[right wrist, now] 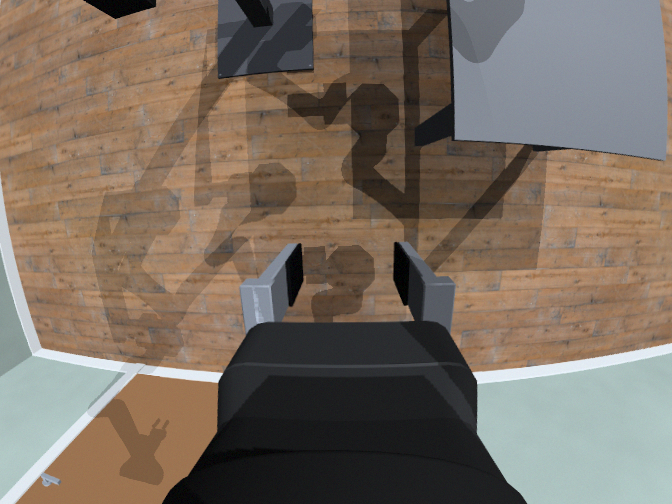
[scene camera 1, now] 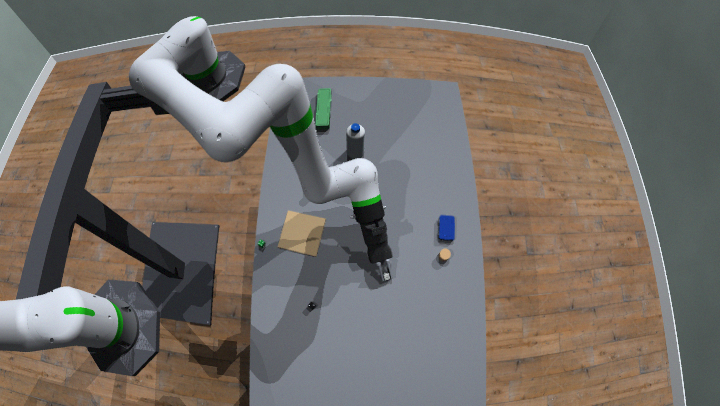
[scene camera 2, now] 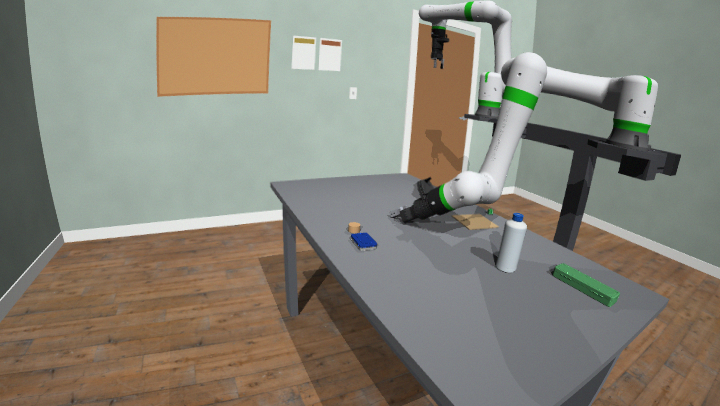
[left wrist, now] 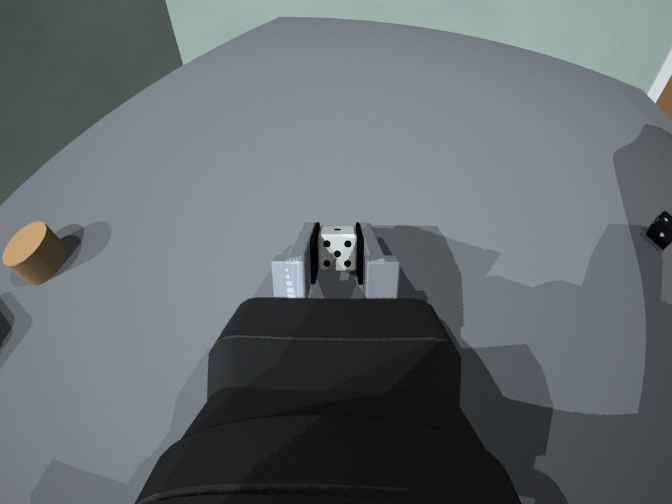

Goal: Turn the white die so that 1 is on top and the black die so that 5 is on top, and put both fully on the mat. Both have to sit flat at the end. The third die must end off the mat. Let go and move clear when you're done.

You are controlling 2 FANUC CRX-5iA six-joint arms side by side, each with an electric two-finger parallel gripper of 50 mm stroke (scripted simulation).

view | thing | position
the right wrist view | my right gripper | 347, 261
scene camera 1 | my left gripper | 387, 278
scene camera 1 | tan mat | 301, 233
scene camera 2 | green box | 606, 295
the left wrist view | my left gripper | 337, 241
